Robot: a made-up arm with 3 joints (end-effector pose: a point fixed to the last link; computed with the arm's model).
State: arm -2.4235 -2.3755 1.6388
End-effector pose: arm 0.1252 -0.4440 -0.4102 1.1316 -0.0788 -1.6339
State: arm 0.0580 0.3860 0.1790
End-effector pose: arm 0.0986 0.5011 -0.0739 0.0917 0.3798 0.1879
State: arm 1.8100 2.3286 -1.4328
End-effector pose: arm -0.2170 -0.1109 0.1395 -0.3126 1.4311 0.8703
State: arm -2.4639 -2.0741 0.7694
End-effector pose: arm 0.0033 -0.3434 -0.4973 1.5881 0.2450 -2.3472
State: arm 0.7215 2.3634 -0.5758
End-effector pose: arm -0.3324 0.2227 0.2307 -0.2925 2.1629 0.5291
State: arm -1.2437 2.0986 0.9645
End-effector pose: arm -0.2155 0.2668 -0.5261 0.1621 1.7646 -0.6038
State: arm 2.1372 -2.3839 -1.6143
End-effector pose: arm 0.0131 -0.1904 0.0426 -1.3439 0.1845 1.6989
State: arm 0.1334 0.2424 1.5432
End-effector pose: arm -0.1920 0.6549 0.0889 0.2925 0.0897 1.5487
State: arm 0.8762 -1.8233 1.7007
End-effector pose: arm 0.1083 0.4496 0.5189 -0.8436 -1.5362 0.4500
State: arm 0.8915 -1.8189 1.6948
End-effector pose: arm 0.1075 0.4423 0.5267 -0.8236 -1.5390 0.4369
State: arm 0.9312 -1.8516 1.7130
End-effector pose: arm 0.1121 0.4216 0.5428 -0.8329 -1.5426 0.3924
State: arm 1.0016 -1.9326 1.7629
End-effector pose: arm 0.1244 0.3818 0.5674 -0.8809 -1.5385 0.3066
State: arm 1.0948 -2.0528 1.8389
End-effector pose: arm 0.1441 0.3232 0.5942 -0.9591 -1.5098 0.1878
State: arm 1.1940 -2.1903 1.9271
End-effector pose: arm 0.1676 0.2531 0.6150 -1.0478 -1.4469 0.0592
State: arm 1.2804 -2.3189 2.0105
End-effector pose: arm 0.1894 0.1848 0.6252 -1.1263 -1.3617 -0.0518
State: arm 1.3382 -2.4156 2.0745
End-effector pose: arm 0.2050 0.1341 0.6265 -1.1841 -1.2827 -0.1256
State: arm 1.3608 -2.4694 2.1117
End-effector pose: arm 0.2134 0.1103 0.6239 -1.2221 -1.2346 -0.1580
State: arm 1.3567 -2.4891 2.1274
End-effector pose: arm 0.2166 0.1085 0.6210 -1.2474 -1.2176 -0.1608
